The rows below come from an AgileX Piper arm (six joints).
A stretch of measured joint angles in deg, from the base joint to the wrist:
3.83, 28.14, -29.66, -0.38, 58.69, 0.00
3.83, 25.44, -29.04, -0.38, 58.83, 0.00
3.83, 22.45, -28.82, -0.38, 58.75, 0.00
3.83, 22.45, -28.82, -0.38, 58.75, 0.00
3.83, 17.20, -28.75, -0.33, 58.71, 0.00
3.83, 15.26, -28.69, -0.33, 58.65, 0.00
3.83, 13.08, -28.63, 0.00, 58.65, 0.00
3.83, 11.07, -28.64, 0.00, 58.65, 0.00
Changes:
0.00, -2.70, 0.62, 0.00, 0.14, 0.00
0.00, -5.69, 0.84, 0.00, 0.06, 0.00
0.00, -5.69, 0.84, 0.00, 0.06, 0.00
0.00, -10.94, 0.91, 0.05, 0.02, 0.00
0.00, -12.88, 0.97, 0.05, -0.04, 0.00
0.00, -15.06, 1.03, 0.38, -0.04, 0.00
0.00, -17.07, 1.02, 0.38, -0.04, 0.00

